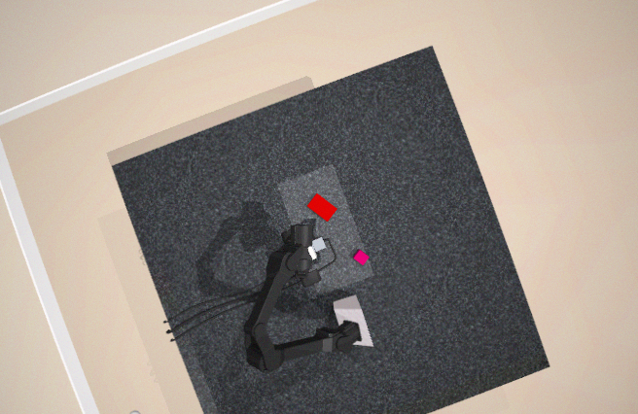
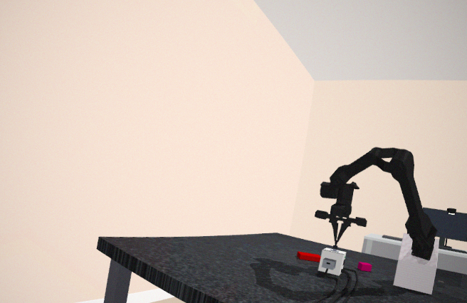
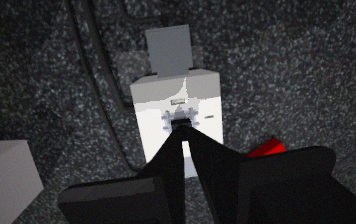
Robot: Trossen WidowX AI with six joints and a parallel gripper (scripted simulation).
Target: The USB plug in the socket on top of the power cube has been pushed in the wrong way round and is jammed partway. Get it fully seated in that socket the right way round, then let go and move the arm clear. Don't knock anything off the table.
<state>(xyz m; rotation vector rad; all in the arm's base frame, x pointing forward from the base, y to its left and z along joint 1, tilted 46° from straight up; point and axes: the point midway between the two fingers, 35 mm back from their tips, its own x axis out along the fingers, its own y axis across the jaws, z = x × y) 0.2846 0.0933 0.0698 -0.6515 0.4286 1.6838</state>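
My gripper tip is now 2 cm above the USB plug. Round my gripper tip: red block 14 cm ahead, 10 cm to the right, 10 cm below; magenta block 7 cm behind, 21 cm to the right, 10 cm below; grey socket 4 cm below.
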